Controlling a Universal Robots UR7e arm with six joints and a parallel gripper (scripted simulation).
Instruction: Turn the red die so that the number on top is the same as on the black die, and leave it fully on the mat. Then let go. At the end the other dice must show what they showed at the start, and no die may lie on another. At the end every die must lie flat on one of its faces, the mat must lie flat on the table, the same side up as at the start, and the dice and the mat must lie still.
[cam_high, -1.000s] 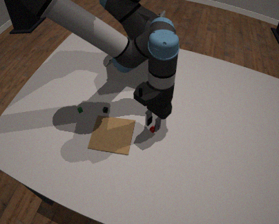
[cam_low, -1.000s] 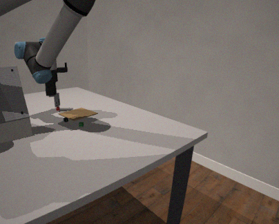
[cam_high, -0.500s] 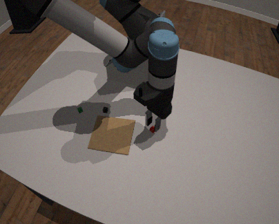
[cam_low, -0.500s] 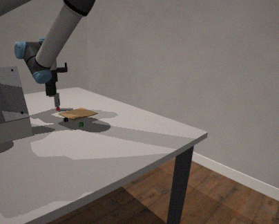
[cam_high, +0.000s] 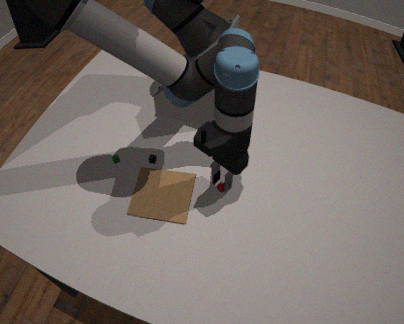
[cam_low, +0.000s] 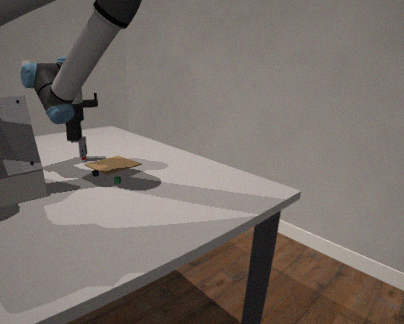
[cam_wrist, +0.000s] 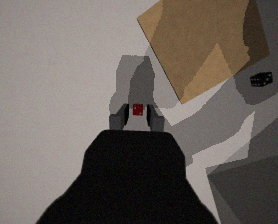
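The red die lies 2 cm below my hand. From my hand the other things lie so: green die 3 cm behind, 28 cm to the right, 2 cm below; black die 5 cm behind, 18 cm to the right, 2 cm below; tan mat 4 cm ahead, 13 cm to the right, 3 cm below.
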